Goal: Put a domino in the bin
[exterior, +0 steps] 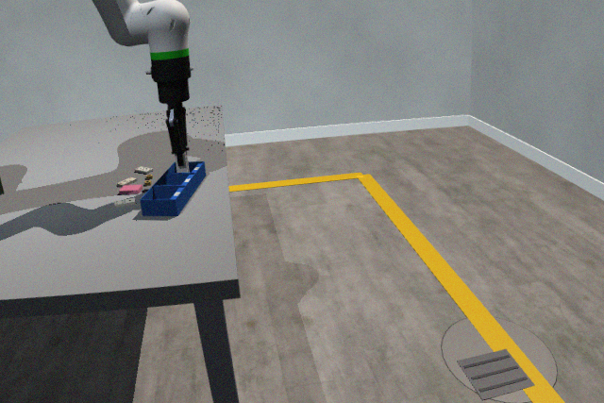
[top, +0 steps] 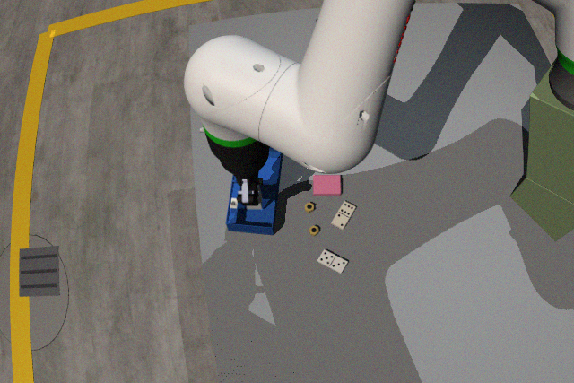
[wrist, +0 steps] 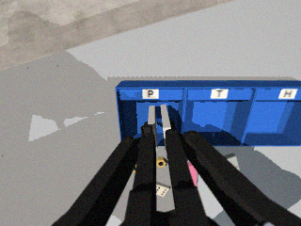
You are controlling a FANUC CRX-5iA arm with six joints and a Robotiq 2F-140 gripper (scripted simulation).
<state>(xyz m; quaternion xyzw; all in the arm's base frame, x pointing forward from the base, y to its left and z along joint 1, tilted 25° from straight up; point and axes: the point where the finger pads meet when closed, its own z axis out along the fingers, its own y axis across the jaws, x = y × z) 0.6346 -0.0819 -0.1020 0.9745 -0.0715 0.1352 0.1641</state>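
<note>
Now: the white domino 16 cm behind my hand, 5 cm to the left of it and 4 cm below it. The rest, counted from my hand: pink block: 14 cm behind, 1 cm to the right, 5 cm below; then blue three-part bin strip: 2 cm behind, 7 cm to the right, 3 cm below.
</note>
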